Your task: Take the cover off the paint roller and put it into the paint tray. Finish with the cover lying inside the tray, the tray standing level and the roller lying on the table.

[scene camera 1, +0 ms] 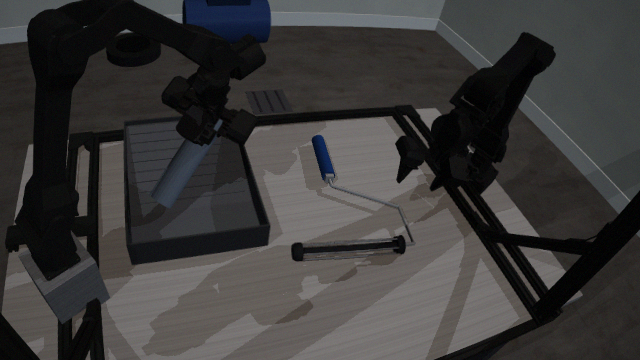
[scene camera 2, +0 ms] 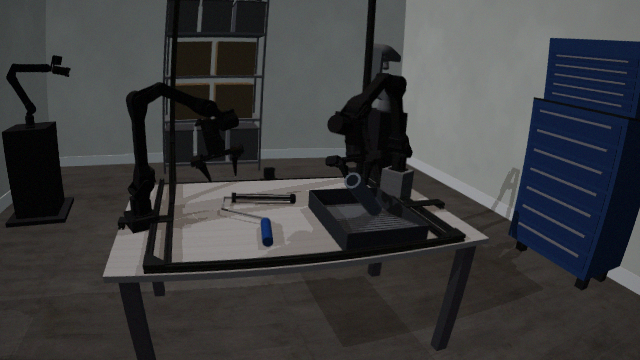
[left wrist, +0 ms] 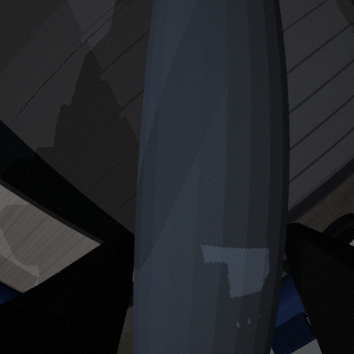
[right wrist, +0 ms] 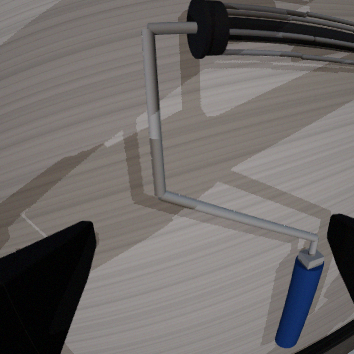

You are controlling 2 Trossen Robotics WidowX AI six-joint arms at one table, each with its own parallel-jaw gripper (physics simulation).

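Pixels of known places: left gripper, between the fingertips: (scene camera 2: 357, 185) (left wrist: 210, 240); right gripper, between the fingertips: (scene camera 1: 414, 185) (scene camera 2: 223, 178) (right wrist: 214, 231); left arm's base, origin of its link: (scene camera 1: 56, 258) (scene camera 2: 398, 169); right arm's base, origin of its link: (scene camera 2: 140, 213).
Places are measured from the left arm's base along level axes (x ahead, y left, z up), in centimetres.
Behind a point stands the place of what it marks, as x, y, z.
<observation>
The grey-blue roller cover (scene camera 1: 182, 172) {30.6, 4.2, -2.5} (scene camera 2: 367, 197) {36.6, 9.2, -1.0} (left wrist: 210, 125) {35.4, 5.2, 2.1} is tilted over the paint tray (scene camera 1: 200, 245) {24.3, -8.9, -8.5} (scene camera 2: 385, 236) {45.4, 22.6, -7.5}, inside its outline, upper end at my left gripper (scene camera 1: 214, 132) {39.2, 6.7, 2.8} (scene camera 2: 361, 174) {39.2, 6.7, 2.8} (left wrist: 210, 240) {39.2, 6.7, 2.8}. That gripper is shut on the cover. I cannot tell whether the lower end touches the tray floor. The tray stands level on the table. The bare roller cage (scene camera 1: 350, 246) {46.7, -29.1, -9.1} (scene camera 2: 263, 198) {47.2, -28.5, -9.8} and its blue handle (scene camera 1: 323, 157) {63.3, -8.2, -8.7} (scene camera 2: 267, 231) {66.9, -4.5, -8.6} (right wrist: 300, 302) {64.1, -9.4, -8.9} lie on the table. My right gripper (scene camera 1: 417, 184) {63.0, -32.0, -0.1} (scene camera 2: 223, 177) {63.0, -32.0, -0.1} (right wrist: 214, 231) {63.0, -32.0, -0.1} is open and empty, above the table beside the roller.
A dark metal frame (scene camera 1: 325, 116) {79.3, 3.6, -10.3} (scene camera 2: 300, 259) {69.7, 11.6, -10.3} runs around the table edge, close to the tray. The left arm stands on a grey block (scene camera 1: 67, 285) {-1.0, -5.0, -1.2} (scene camera 2: 397, 183) {5.0, 3.0, -4.3} beside the tray. A blue cabinet (scene camera 2: 570, 185) and a shelf rack (scene camera 2: 215, 35) stand away from the table.
</observation>
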